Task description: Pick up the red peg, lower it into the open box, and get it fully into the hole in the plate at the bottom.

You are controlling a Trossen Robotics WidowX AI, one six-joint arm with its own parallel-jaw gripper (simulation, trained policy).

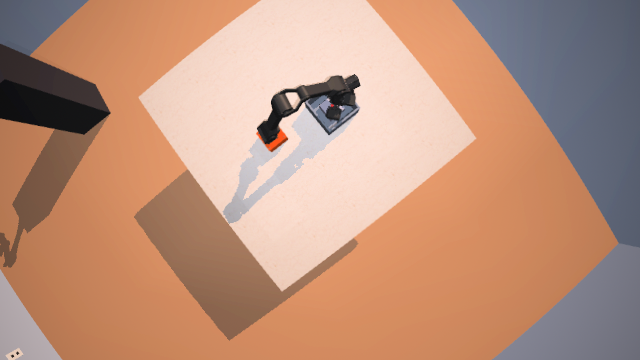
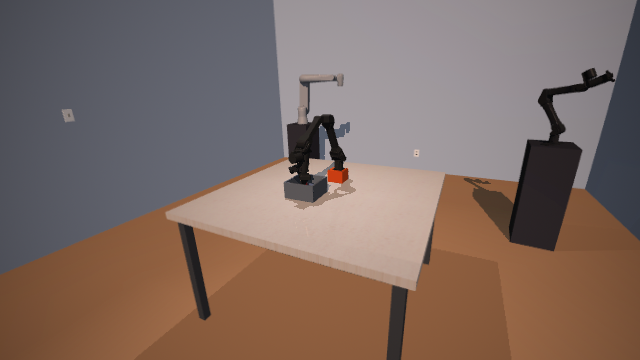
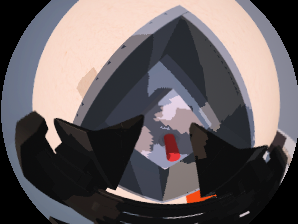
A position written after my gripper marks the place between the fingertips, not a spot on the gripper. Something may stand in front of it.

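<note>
Grey box point(image 2: 293, 189) visible, likewise at point(image 1: 312, 105) and point(image 3: 171, 51). A plate point(image 3: 168, 113) is visible, as is my gripper point(image 3: 167, 122).
</note>
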